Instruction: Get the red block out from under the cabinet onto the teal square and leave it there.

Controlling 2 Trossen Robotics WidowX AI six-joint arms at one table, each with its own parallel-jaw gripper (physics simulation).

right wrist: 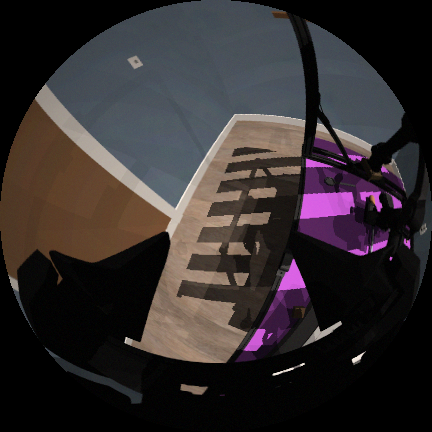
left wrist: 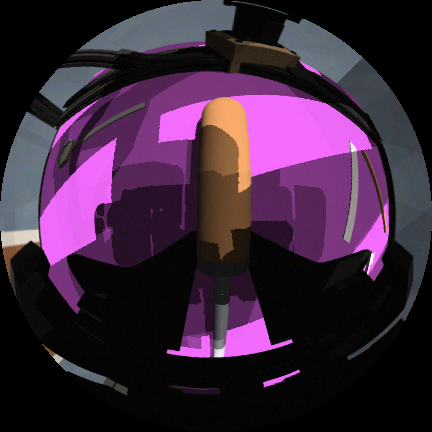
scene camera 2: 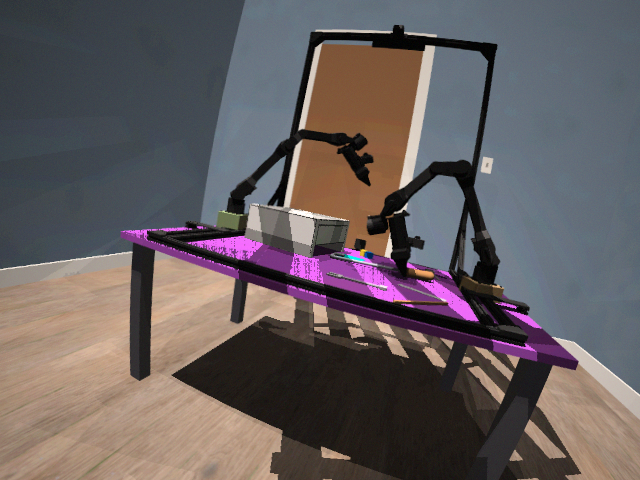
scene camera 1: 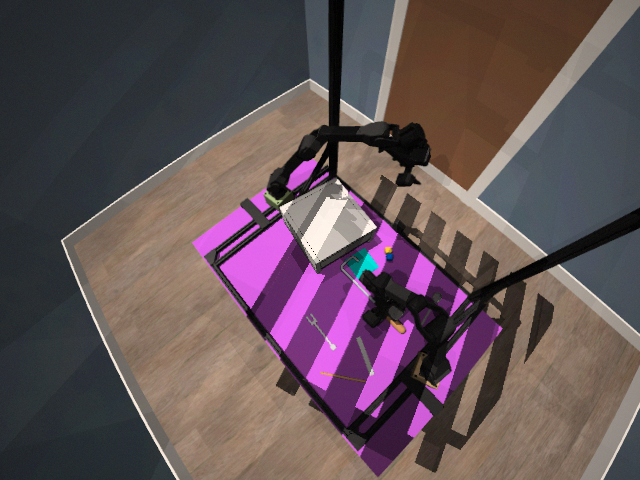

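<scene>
A white box-shaped cabinet stands on the table. The red block does not show in any view; the space under the cabinet is hidden or dark. The teal square lies beside the cabinet. A grey hooked rod with an orange handle reaches toward the cabinet, its hook by the teal square. My left gripper is shut on this hook tool, low over the table. My right gripper is open and empty, high up beyond the table's edge.
A yellow block and a blue block sit near the teal square. A fork-ended tool, a grey bar, a thin brown stick and a round-headed tool lie around. Black rails border the table.
</scene>
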